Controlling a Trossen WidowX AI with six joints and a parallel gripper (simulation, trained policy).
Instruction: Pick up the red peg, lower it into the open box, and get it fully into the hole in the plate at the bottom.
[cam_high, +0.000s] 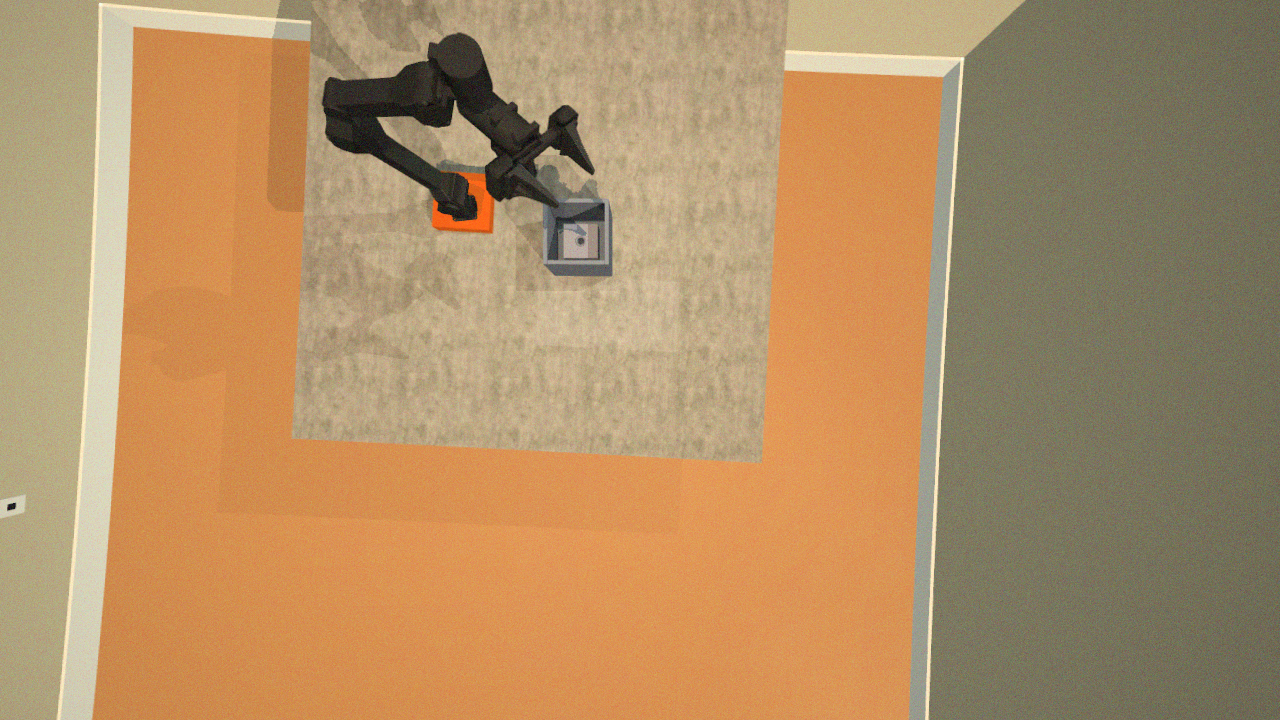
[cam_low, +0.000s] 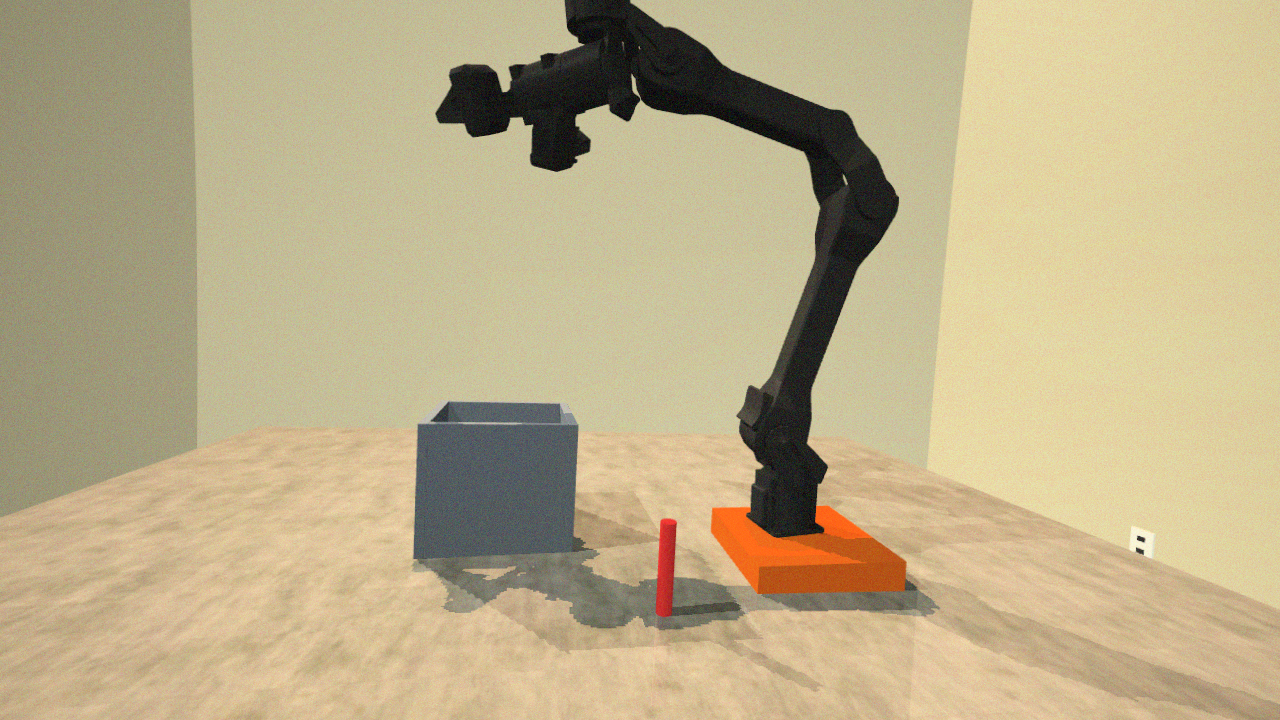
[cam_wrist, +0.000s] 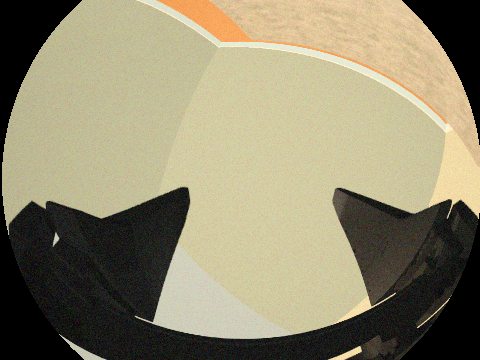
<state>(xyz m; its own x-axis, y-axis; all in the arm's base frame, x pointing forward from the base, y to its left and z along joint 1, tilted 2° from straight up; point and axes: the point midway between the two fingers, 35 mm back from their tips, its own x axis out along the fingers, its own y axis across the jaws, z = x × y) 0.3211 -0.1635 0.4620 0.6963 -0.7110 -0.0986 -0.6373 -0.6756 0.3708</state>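
The red peg lies 170 mm behind my gripper tip, 280 mm to the left of it and 440 mm below it. From my gripper tip the other things lie so: pale plate (50 mm behind, 50 mm to the left, 440 mm below).
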